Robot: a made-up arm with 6 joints. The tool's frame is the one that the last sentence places. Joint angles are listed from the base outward.
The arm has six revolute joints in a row. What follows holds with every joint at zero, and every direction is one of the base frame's. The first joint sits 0.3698 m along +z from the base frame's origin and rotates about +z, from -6.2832 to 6.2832 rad. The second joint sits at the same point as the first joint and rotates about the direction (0, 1, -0.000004), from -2.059 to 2.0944 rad. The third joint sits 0.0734 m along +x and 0.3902 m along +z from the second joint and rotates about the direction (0, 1, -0.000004), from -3.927 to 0.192 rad. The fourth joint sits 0.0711 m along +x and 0.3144 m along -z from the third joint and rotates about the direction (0, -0.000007, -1), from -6.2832 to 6.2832 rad. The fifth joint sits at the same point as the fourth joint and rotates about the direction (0, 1, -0.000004), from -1.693 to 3.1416 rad. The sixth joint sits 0.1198 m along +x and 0.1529 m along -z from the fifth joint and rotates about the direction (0, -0.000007, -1), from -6.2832 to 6.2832 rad. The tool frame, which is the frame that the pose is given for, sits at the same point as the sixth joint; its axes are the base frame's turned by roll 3.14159, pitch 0 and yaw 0 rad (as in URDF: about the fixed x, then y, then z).
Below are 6 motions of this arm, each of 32 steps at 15 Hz.
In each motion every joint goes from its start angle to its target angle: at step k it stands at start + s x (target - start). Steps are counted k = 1, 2, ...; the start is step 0. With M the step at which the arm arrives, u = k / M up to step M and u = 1 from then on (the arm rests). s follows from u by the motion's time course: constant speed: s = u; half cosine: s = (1 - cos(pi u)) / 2; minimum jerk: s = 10 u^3 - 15 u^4 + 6 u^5.
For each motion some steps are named. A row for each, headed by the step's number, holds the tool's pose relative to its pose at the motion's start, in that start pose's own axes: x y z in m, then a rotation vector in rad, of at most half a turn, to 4 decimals.
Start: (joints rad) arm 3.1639 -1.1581 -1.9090 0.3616 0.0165 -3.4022
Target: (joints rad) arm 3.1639 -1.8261 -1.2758 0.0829 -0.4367 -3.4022
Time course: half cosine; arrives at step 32
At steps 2, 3, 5, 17, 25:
2: -0.0021 0.0003 -0.0028 0.0011 -0.0045 -0.0027
3: -0.0047 0.0006 -0.0063 0.0025 -0.0102 -0.0060
5: -0.0127 0.0018 -0.0175 0.0068 -0.0279 -0.0165
17: -0.0912 0.0204 -0.1758 0.0476 -0.2633 -0.1520
25: -0.1151 0.0357 -0.2932 0.0596 -0.4289 -0.2434

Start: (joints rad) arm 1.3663 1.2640 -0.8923 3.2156 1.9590 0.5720
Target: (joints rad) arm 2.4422 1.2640 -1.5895 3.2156 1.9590 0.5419
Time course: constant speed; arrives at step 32
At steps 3, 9, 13, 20, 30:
3: 0.0221 0.0509 0.0234 -0.1197 -0.0035 0.0067
9: 0.0683 0.1670 0.0489 -0.3568 -0.0098 0.0398
13: 0.0988 0.2521 0.0480 -0.5118 -0.0129 0.0764
20: 0.1471 0.4075 0.0082 -0.7743 -0.0148 0.1685
30: 0.1914 0.6182 -0.1331 -1.1208 -0.0052 0.3610

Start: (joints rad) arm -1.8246 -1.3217 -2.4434 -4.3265 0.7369 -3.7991
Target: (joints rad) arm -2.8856 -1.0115 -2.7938 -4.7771 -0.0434 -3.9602
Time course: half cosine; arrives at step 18
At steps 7, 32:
7: 0.1728 -0.0365 0.0996 0.2557 0.1412 -0.3756
32: 0.5377 -0.1303 0.1336 0.3768 0.3263 -1.3156

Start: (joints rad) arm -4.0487 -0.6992 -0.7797 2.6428 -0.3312 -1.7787
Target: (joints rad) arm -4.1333 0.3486 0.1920 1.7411 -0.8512 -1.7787
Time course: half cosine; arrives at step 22
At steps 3, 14, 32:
3: -0.0105 0.0225 0.0118 -0.0970 -0.0471 -0.0520
14: -0.0676 0.2501 -0.0267 -1.1778 -0.9445 -0.9557
32: -0.0515 0.2681 -0.0616 -1.3263 -1.4770 -1.4038

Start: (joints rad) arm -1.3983 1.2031 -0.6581 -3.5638 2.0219 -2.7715
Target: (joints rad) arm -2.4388 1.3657 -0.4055 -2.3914 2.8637 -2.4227
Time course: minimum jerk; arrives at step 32
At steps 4, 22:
4: 0.0053 0.0083 -0.0023 -0.0280 0.0227 0.0005
22: 0.1976 0.2156 -0.3808 -1.2325 0.8486 -0.4722

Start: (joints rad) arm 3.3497 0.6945 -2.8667 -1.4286 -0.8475 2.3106
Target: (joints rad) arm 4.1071 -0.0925 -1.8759 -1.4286 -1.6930 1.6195
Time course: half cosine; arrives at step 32
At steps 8, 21, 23, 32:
8: -0.0189 -0.0832 0.0118 0.1770 -0.1169 -0.0294
21: -0.0308 -0.3757 -0.1023 1.0273 -0.3411 -0.1378
23: -0.0246 -0.4027 -0.1335 1.1556 -0.3377 -0.1453
32: -0.0060 -0.4462 -0.2109 1.4460 -0.2975 -0.1493

